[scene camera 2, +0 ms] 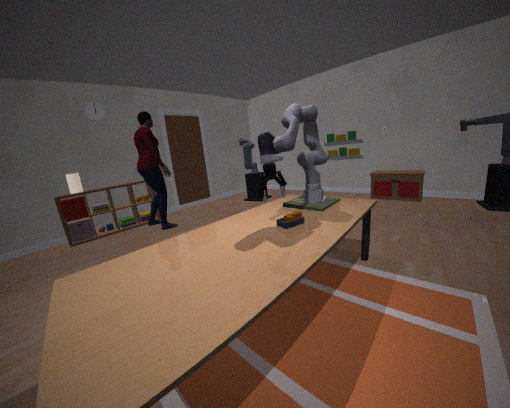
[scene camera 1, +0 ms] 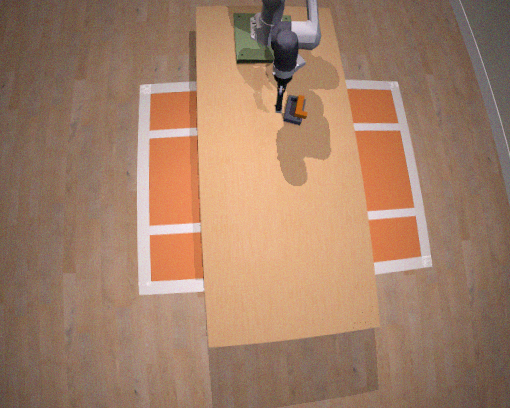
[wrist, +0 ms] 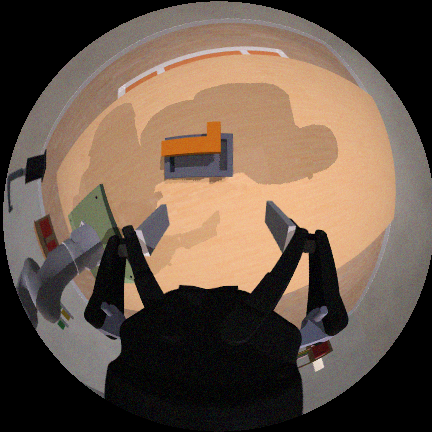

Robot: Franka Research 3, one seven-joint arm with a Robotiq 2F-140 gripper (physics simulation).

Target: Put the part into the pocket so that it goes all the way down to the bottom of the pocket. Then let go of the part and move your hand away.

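Note:
The orange L-shaped part (scene camera 1: pixel 300 107) (scene camera 2: pixel 293 216) (wrist: pixel 192 146) lies on top of the grey-blue pocket block (scene camera 1: pixel 293 121) (scene camera 2: pixel 285 224) (wrist: pixel 200 175), not down inside it. In the wrist view its long arm runs over the upper side of the opening, with its left end at the left rim. Its short arm points up past the upper rim. The pocket's dark inside shows below the long arm and right of the part. My gripper (scene camera 1: pixel 278 110) (scene camera 2: pixel 274 195) (wrist: pixel 215 212) is wide open and empty, above the table beside the block and apart from both.
The wooden table (scene camera 1: pixel 285 240) (scene camera 2: pixel 165 280) (wrist: pixel 345 200) carries the block. The green base plate (scene camera 1: pixel 247 50) (scene camera 2: pixel 295 203) (wrist: pixel 97 210) of the arm is on the table near the block. A person (scene camera 2: pixel 148 155) stands beyond the table near a low shelf unit.

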